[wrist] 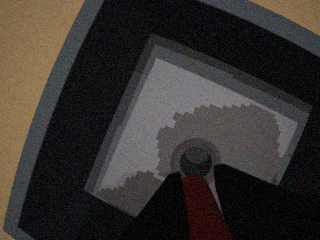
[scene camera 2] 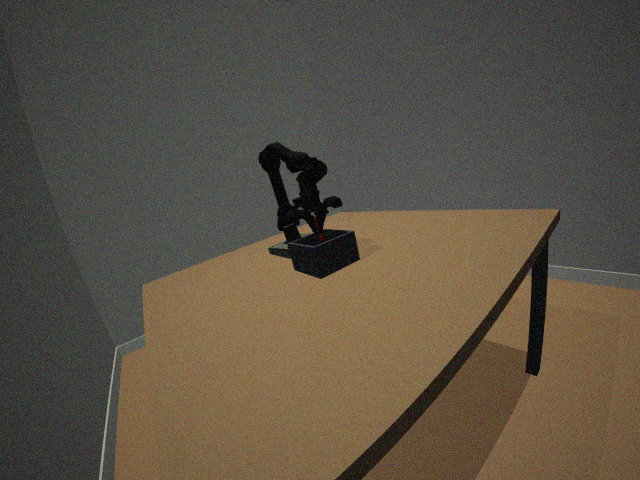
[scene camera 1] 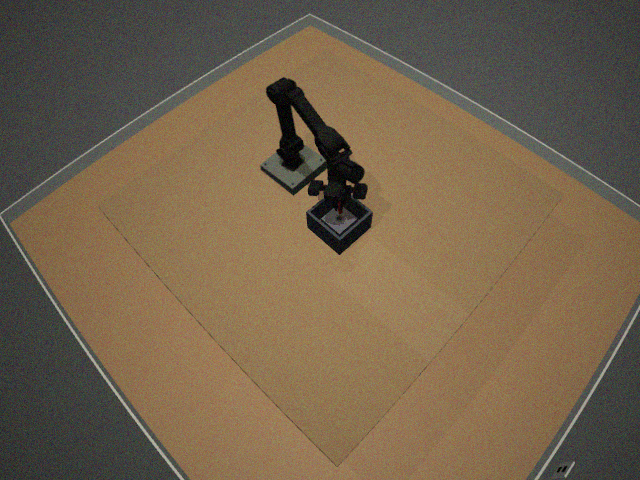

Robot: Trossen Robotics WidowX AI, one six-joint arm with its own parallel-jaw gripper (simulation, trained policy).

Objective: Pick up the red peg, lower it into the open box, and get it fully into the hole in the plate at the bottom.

Scene:
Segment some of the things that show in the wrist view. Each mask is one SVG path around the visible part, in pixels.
My gripper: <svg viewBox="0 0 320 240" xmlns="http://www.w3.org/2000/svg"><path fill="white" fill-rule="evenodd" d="M180 172L169 173L161 187L157 188L155 195L141 209L139 216L132 221L132 224L128 225L129 228L125 229L125 232L121 233L117 240L191 240L189 239L187 204L185 204ZM215 165L213 177L215 177L217 199L219 199L220 207L223 209L221 213L223 213L229 232L232 233L233 240L320 240L320 201L300 196L299 193L289 192L288 189L280 188L279 185L276 187L276 185L267 183L263 179L256 179L251 173L241 172L240 169L228 167L225 164Z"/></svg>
A dark box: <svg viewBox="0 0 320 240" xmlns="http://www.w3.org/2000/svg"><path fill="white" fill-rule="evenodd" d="M185 151L185 159L195 164L203 163L209 155L209 152L201 148L189 148ZM3 231L15 240L117 240L121 233L129 228L128 225L132 224L137 216L117 207L111 201L100 199L96 193L103 183L113 152L116 151L156 59L167 61L193 75L219 84L296 121L296 131L277 168L272 184L288 189L289 192L299 193L300 196L309 197L311 200L320 201L320 35L249 0L85 0L61 45L51 75L37 104L13 180Z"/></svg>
A grey plate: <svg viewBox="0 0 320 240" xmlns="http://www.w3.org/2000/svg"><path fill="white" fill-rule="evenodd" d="M96 196L111 201L132 215L139 216L141 209L155 195L157 188L161 187L169 173L180 172L181 180L188 175L200 175L207 179L208 187L223 211L217 199L213 177L215 165L225 164L240 169L241 172L251 173L256 179L272 183L291 143L297 123L239 93L229 91L167 61L156 59L116 151L113 152L111 164L105 172ZM185 151L189 148L201 148L209 152L209 155L203 163L195 164L185 159Z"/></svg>

